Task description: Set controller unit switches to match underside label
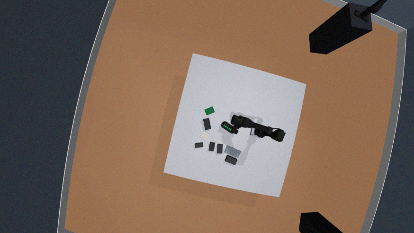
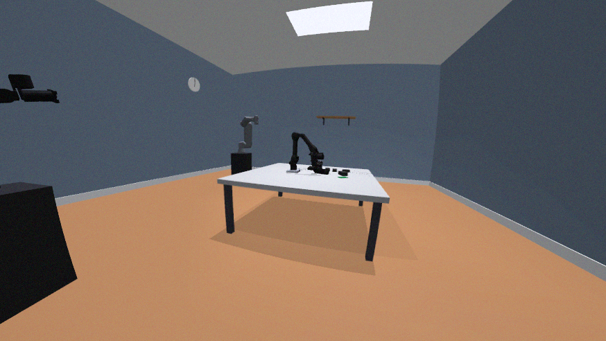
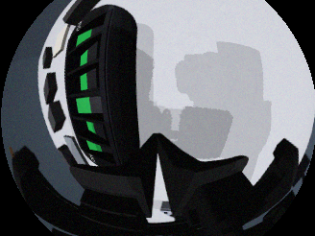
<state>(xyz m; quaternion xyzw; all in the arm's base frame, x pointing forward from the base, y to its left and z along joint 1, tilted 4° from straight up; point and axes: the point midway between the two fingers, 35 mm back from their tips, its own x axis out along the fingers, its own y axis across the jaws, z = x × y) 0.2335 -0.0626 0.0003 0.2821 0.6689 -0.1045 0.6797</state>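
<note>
Now: the cream square 300 mm ahead of my gripper tip and 110 mm to the left of it. The rest, counted from my gripper tip: green card (260 mm ahead, 150 mm to the right); then grey plate (10 mm ahead, 270 mm to the left).
</note>
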